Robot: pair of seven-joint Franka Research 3 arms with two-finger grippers.
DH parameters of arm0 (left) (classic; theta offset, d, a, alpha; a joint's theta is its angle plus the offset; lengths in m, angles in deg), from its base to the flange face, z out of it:
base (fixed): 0 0 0 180
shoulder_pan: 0 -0.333 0 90
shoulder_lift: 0 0 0 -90
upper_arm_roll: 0 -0.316 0.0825 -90
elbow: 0 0 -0.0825 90
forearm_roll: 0 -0.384 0 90
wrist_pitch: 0 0 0.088 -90
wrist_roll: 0 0.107 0 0
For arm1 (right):
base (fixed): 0 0 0 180
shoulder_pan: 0 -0.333 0 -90
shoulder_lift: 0 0 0 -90
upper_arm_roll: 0 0.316 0.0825 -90
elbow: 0 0 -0.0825 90
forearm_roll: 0 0.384 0 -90
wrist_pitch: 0 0 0.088 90
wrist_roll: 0 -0.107 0 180
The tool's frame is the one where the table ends.
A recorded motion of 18 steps. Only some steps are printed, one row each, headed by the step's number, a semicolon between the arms.
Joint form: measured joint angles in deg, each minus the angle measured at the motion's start. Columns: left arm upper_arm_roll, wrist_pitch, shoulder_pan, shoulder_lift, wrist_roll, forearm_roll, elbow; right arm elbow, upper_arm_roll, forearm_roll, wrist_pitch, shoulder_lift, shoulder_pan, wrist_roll.
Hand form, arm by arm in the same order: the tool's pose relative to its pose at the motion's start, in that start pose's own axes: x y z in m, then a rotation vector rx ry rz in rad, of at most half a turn. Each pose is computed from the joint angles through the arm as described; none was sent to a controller.
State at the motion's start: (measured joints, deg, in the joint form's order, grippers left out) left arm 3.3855 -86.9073 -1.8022 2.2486 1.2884 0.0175 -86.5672; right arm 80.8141 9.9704 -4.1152 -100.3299 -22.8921 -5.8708 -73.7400
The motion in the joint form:
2: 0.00 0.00 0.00 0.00 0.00 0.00 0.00; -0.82 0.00 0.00 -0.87 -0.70 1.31 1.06
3: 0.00 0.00 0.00 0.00 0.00 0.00 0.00; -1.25 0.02 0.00 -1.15 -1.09 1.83 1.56
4: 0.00 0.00 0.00 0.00 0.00 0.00 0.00; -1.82 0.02 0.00 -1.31 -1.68 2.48 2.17
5: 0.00 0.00 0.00 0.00 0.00 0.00 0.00; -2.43 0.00 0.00 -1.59 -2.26 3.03 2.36
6: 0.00 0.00 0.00 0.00 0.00 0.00 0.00; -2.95 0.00 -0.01 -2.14 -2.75 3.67 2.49
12: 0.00 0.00 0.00 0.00 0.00 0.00 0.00; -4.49 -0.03 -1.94 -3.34 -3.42 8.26 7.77
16: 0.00 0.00 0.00 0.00 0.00 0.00 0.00; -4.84 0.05 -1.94 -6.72 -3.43 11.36 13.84
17: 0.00 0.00 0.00 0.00 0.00 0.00 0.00; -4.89 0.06 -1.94 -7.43 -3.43 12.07 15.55
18: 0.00 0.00 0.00 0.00 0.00 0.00 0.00; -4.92 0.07 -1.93 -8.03 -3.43 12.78 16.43
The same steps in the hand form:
2: 0.0000 0.0000 0.0000 0.0000 0.0000 0.0000; 0.0168 0.0005 -0.0001 0.0175 0.0022 0.0052
3: 0.0000 0.0000 0.0000 0.0000 0.0000 0.0000; 0.0235 0.0004 0.0004 0.0234 0.0025 0.0057
4: 0.0000 0.0000 0.0000 0.0000 0.0000 0.0000; 0.0323 0.0005 0.0023 0.0265 0.0014 0.0071
5: 0.0000 0.0000 0.0000 0.0000 0.0000 0.0000; 0.0402 0.0002 0.0036 0.0323 0.0015 0.0144
6: 0.0000 0.0000 0.0000 0.0000 0.0000 0.0000; 0.0489 0.0002 0.0041 0.0424 0.0034 0.0240
12: 0.0000 0.0000 0.0000 0.0000 0.0000 0.0000; 0.1058 0.0194 -0.0023 0.0630 0.0467 0.0079
16: 0.0000 0.0000 0.0000 0.0000 0.0000 0.0000; 0.1412 0.0318 -0.0106 0.1171 0.0797 -0.0449
17: 0.0000 0.0000 0.0000 0.0000 0.0000 0.0000; 0.1492 0.0351 -0.0122 0.1271 0.0882 -0.0625
18: 0.0000 0.0000 0.0000 0.0000 0.0000 0.0000; 0.1570 0.0387 -0.0134 0.1357 0.0947 -0.0655

